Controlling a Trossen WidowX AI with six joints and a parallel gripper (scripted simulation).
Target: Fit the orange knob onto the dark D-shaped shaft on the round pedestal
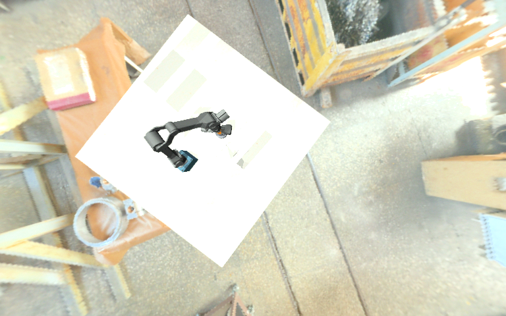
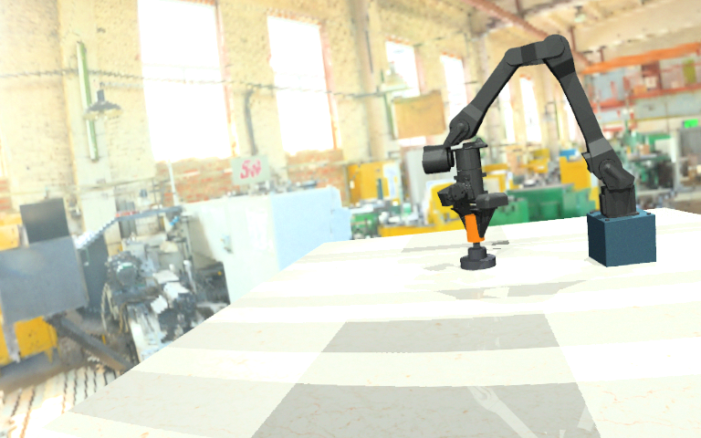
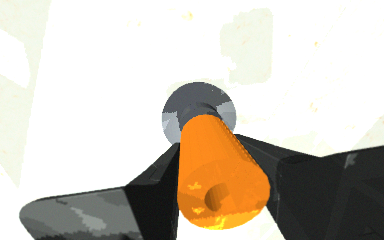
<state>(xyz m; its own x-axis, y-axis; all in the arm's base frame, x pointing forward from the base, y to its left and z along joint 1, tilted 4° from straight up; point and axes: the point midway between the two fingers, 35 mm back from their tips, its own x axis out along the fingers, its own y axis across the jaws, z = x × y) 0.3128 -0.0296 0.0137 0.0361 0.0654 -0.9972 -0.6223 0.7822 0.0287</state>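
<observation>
The orange knob lies 2 cm above my gripper tip. The rest, counted from my gripper tip: round pedestal 4 cm below.
</observation>
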